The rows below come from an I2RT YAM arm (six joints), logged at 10 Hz.
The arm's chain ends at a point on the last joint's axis. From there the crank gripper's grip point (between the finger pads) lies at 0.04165 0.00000 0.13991 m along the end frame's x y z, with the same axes.
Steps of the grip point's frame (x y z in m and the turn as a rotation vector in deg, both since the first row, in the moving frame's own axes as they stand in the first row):
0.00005, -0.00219, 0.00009, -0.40, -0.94, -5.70
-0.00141, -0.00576, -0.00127, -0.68, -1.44, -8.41
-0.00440, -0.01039, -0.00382, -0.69, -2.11, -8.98
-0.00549, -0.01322, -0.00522, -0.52, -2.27, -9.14
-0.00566, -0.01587, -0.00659, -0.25, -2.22, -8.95
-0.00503, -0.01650, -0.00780, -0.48, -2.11, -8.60
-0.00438, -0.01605, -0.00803, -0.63, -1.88, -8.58
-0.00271, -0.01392, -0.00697, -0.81, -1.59, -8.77
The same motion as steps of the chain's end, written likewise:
0.00250, 0.00085, -0.00058, -0.40, -0.94, -5.70
0.00243, -0.00159, -0.00230, -0.68, -1.44, -8.41
0.00114, -0.00598, -0.00528, -0.69, -2.11, -8.98
0.00049, -0.00832, -0.00678, -0.52, -2.27, -9.14
0.00023, -0.01043, -0.00810, -0.25, -2.22, -8.95
0.00051, -0.01183, -0.00925, -0.48, -2.11, -8.60
0.00057, -0.01172, -0.00934, -0.63, -1.88, -8.58
0.00151, -0.00985, -0.00810, -0.81, -1.59, -8.77

